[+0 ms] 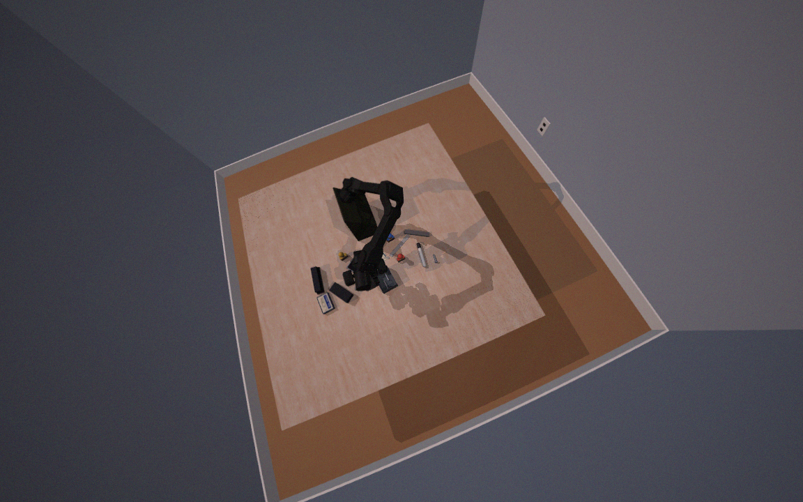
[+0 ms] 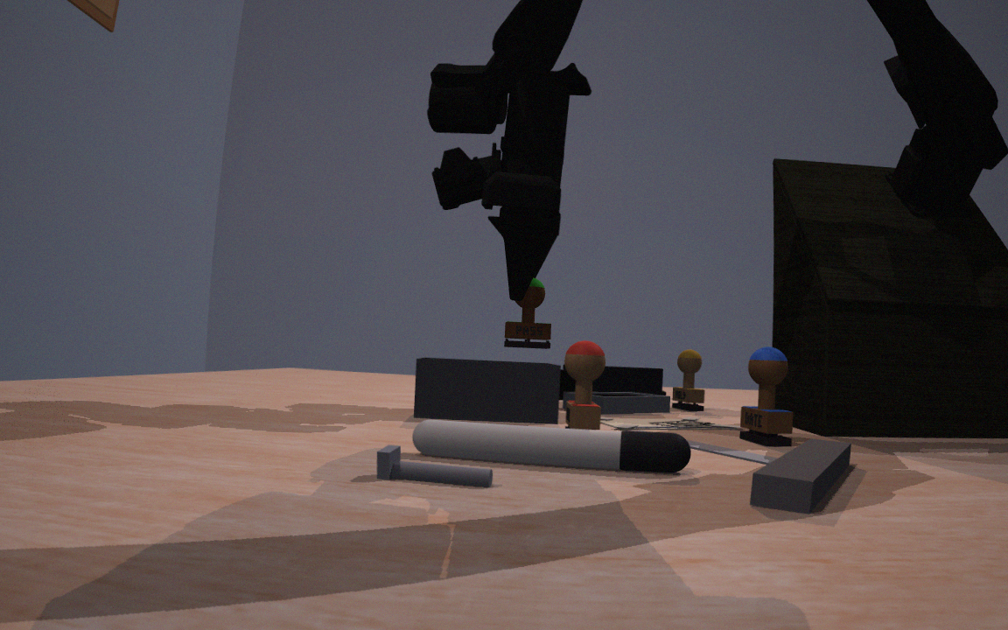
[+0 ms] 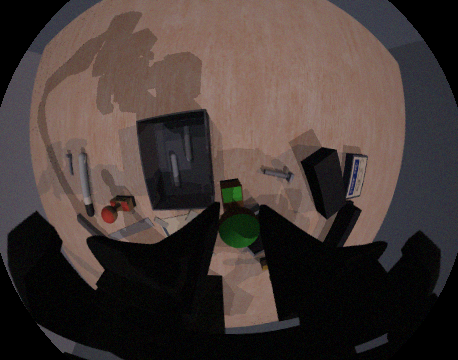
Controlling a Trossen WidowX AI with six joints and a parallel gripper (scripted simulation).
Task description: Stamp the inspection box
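My gripper tip is now 100 mm past the ink pad, 50 mm to the left of it and 100 mm above it. Also, from my gripper tip: dark tray 20 mm ahead, 60 mm to the left, 90 mm below; green-topped pass stamp 10 mm behind, 20 mm below; pale card 120 mm behind, 80 mm to the left, 100 mm below.
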